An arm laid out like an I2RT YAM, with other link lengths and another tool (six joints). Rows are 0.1 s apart.
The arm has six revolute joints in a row. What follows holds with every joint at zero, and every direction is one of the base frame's. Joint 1 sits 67.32 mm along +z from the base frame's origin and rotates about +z. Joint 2 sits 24.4 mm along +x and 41.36 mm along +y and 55.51 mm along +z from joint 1 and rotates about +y. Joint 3 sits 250.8 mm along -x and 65.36 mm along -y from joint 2 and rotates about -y. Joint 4 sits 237.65 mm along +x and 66.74 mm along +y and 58.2 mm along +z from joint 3 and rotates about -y. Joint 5 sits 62.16 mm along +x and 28.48 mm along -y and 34.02 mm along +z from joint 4 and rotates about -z. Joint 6 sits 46.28 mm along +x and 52.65 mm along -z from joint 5 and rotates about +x. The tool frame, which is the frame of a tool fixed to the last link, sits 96 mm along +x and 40 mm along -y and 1 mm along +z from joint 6; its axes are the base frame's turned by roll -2.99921, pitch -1.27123 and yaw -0.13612 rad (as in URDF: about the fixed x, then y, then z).
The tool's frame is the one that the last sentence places.
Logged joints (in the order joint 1, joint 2, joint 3, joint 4, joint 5, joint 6), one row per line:
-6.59, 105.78, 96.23, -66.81, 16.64, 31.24
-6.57, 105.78, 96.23, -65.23, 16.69, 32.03
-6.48, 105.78, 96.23, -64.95, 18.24, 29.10
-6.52, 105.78, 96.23, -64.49, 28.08, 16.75
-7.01, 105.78, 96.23, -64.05, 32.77, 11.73
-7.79, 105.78, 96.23, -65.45, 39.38, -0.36
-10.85, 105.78, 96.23, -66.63, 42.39, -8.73
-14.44, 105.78, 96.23, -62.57, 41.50, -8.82
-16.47, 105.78, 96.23, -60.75, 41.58, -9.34
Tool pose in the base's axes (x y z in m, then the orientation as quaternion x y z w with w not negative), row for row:
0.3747, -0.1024, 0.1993, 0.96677, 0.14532, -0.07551, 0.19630
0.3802, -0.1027, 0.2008, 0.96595, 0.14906, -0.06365, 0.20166
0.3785, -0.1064, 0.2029, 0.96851, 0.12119, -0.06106, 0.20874
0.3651, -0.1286, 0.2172, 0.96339, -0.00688, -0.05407, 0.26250
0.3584, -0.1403, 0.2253, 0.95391, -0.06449, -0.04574, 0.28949
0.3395, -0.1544, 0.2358, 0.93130, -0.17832, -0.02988, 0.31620
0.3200, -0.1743, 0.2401, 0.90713, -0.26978, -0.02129, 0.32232
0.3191, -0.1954, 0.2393, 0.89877, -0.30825, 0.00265, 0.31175
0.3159, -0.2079, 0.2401, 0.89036, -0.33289, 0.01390, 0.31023
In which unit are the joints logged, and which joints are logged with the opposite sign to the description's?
The joints are logged in degrees. Opposite sign: joint 6.
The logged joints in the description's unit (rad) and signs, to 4 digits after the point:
-0.1150, 1.8462, 1.6795, -1.1661, 0.2904, -0.5452
-0.1147, 1.8462, 1.6795, -1.1385, 0.2913, -0.5590
-0.1131, 1.8462, 1.6795, -1.1336, 0.3183, -0.5079
-0.1138, 1.8462, 1.6795, -1.1256, 0.4901, -0.2923
-0.1223, 1.8462, 1.6795, -1.1179, 0.5719, -0.2047
-0.1360, 1.8462, 1.6795, -1.1423, 0.6873, 0.0063
-0.1894, 1.8462, 1.6795, -1.1629, 0.7398, 0.1524
-0.2520, 1.8462, 1.6795, -1.0921, 0.7243, 0.1539
-0.2875, 1.8462, 1.6795, -1.0603, 0.7257, 0.1630

